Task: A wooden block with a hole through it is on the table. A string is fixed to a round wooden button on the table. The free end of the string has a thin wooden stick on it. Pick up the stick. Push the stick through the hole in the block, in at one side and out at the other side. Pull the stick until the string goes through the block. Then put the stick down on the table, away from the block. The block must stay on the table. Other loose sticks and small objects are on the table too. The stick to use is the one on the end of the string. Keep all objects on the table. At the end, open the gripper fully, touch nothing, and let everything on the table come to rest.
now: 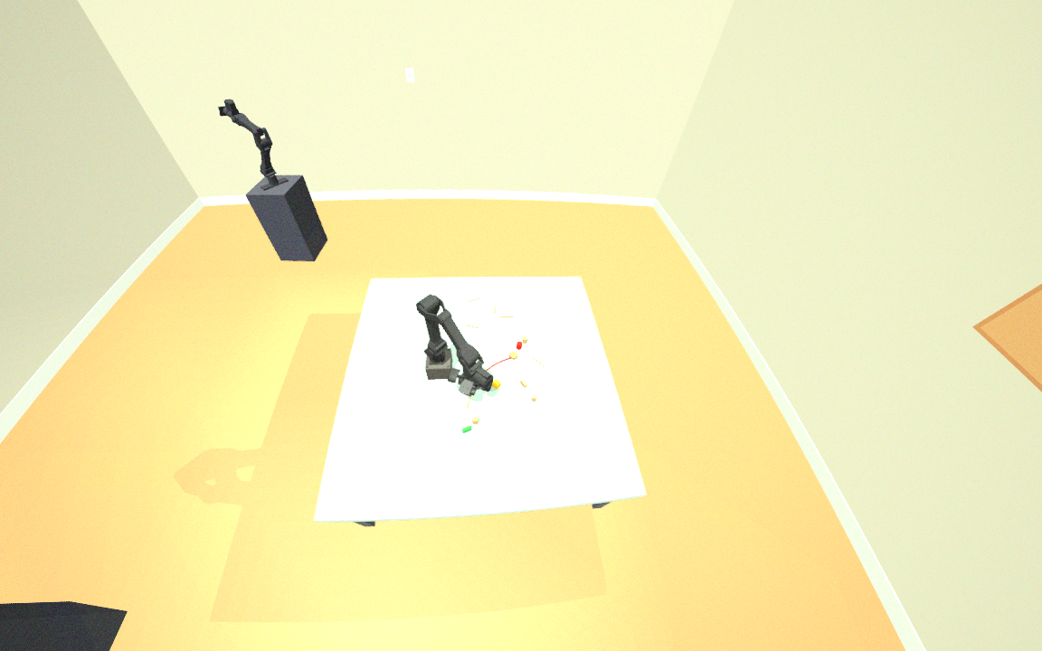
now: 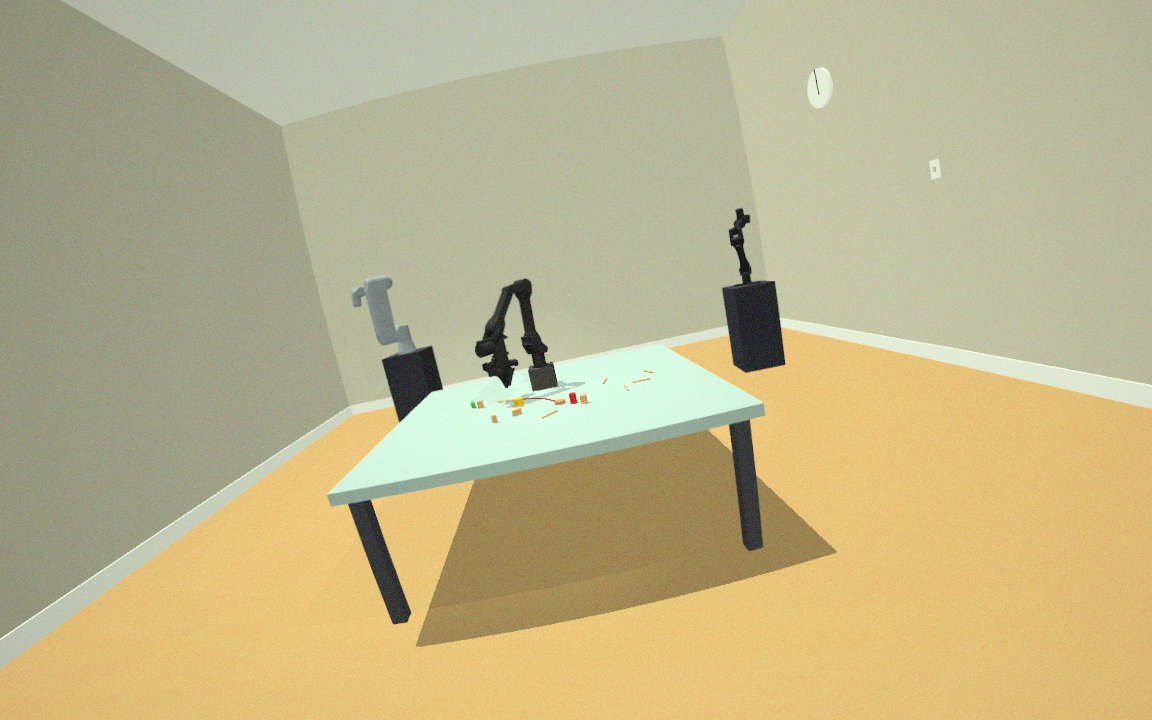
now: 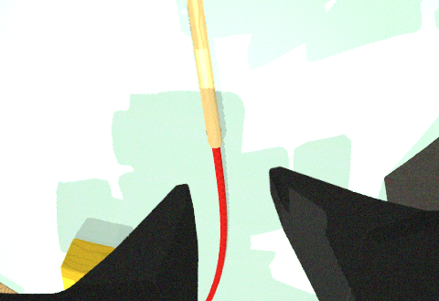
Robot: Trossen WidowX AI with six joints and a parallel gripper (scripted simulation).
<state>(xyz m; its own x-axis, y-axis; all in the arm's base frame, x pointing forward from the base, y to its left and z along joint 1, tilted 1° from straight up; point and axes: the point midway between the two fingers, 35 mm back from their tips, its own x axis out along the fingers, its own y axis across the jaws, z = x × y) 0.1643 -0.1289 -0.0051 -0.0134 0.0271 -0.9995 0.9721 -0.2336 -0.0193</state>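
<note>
Now: gripper tip 2 cm to the left of the thin wooden stick and 6 cm above it. Also, from my gripper tip: green piece: 1 cm behind, 17 cm to the right, 5 cm below; then round wooden button: 19 cm ahead, 22 cm to the left, 5 cm below; then yellow cube: 11 cm ahead, 5 cm to the left, 4 cm below.
</note>
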